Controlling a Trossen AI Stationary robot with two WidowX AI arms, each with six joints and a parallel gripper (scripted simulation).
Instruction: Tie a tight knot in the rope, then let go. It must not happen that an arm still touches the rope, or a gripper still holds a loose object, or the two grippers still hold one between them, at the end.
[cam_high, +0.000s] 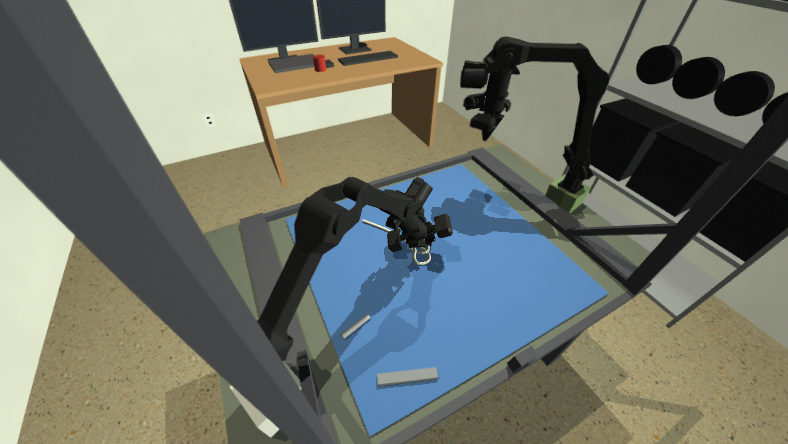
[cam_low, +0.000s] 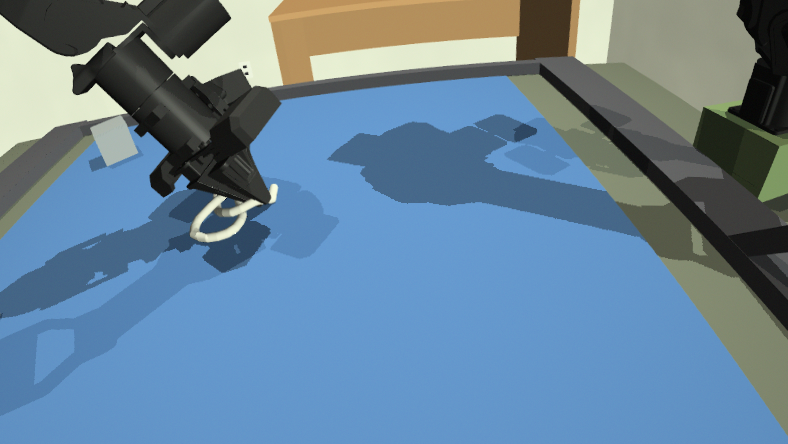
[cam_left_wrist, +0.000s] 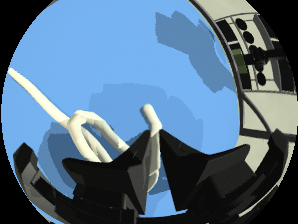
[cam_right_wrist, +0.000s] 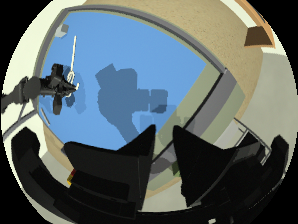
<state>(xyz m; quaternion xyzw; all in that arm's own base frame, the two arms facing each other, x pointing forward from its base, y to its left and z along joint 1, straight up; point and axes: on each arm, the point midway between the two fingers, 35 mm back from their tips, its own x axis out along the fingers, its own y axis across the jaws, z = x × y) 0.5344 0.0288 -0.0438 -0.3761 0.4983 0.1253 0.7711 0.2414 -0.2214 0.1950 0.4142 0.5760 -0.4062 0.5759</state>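
Right now my left hand is 3 cm past the blue mat, 1 cm to the left of it and 4 cm above it. Also, from my left hand: grey bar (26 cm behind, 27 cm to the left, 3 cm below); grey cube (24 cm ahead, 22 cm to the left, 1 cm below).
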